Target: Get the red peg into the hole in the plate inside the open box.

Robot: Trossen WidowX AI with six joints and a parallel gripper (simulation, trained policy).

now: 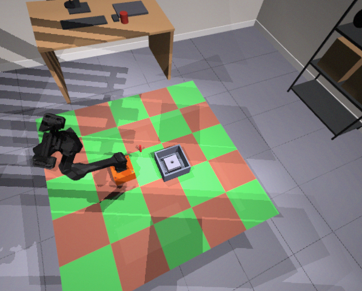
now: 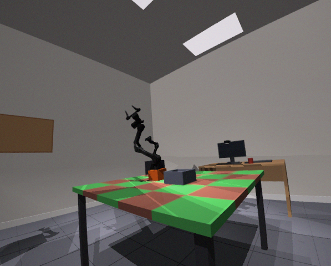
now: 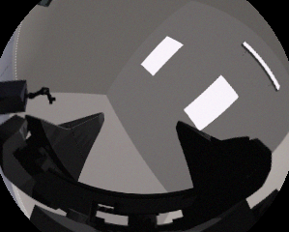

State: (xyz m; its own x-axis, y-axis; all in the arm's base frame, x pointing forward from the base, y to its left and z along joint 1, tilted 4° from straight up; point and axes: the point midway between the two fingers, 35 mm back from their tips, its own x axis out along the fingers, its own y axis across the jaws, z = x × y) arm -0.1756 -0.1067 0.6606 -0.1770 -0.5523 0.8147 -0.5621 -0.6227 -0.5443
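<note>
Now: the red peg 73 cm below my gripper tip, 38 cm ahead of it and 28 cm to the left of it. Round my gripper tip: plate 72 cm below, 54 cm ahead, 9 cm to the left; then grey box 74 cm below, 54 cm ahead, 9 cm to the left.
</note>
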